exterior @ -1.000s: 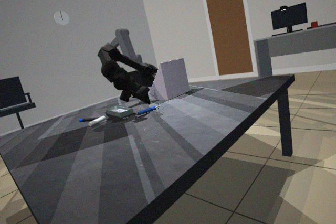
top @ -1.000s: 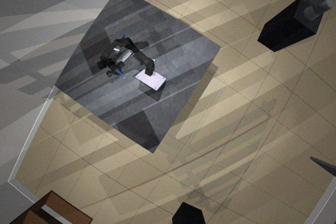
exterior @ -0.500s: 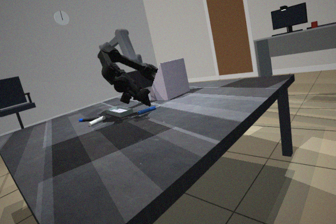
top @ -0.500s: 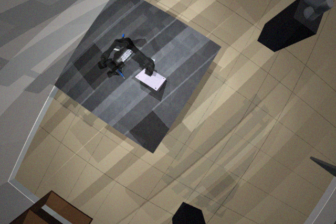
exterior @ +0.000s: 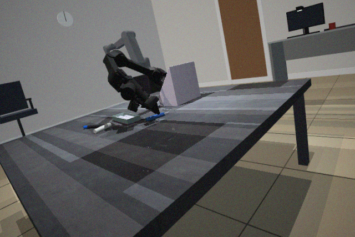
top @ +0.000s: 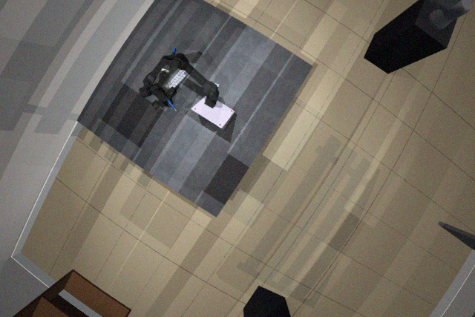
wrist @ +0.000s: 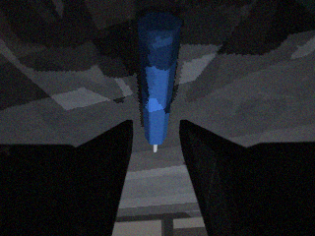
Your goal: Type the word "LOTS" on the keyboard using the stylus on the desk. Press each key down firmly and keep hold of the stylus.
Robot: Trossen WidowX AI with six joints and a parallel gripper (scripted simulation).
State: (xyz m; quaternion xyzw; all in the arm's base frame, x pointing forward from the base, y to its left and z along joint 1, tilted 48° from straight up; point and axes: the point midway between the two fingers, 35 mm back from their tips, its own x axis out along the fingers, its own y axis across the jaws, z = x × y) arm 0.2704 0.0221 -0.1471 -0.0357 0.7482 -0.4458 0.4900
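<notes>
Now: gripper tip 2 cm past the blue hexagonal stylus, 1 cm to the right of it and 1 cm above it. The rest, counted from my gripper tip: blue-tipped dark pen (18 cm ahead, 33 cm to the right, 1 cm below); white cylinder (19 cm ahead, 19 cm to the right, 1 cm below).
</notes>
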